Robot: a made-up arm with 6 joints.
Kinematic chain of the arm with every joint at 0, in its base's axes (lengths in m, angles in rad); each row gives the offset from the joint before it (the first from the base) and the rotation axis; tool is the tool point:
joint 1: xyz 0 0 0.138 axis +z
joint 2: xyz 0 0.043 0 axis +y
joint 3: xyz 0 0 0.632 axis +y
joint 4: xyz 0 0 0.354 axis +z
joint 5: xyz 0 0 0 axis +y
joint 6: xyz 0 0 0.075 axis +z
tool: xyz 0 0 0
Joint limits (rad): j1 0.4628..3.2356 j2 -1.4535..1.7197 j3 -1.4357..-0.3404 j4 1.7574..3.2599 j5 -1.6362..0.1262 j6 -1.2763..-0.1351
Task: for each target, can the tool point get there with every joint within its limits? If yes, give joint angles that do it. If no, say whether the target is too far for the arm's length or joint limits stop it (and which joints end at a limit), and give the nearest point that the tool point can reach.
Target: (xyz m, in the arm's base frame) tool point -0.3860 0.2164 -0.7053
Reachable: no: joint limits stop it (at a limit: joint 1, joint 2, joint 3, joint 5) | nearest point -0.6714 -0.2819 -0.2049 | short by 0.762 m
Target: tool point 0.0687 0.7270 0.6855
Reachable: yes | joints 1.4453 1.3493 -1.1240 2.3309 -0.3806 -1.1234
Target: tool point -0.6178 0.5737 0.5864
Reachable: yes | joints 2.3787 1.4328 -0.9187 1.9201 -0.4515 -0.3043
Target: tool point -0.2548 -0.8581 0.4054
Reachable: yes | joints 1.2847 -0.9287 -1.0195 2.3483 -0.8657 -0.2833
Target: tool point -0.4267 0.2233 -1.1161
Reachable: no: too far | nearest point -0.6713 -0.2820 -0.2050 | short by 1.070 m
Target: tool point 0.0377 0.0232 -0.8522
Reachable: no: joint limits stop it (at a limit: joint 1, joint 2, joint 3, joint 5) | nearest point 0.7263 0.0260 -0.2052 | short by 0.945 m
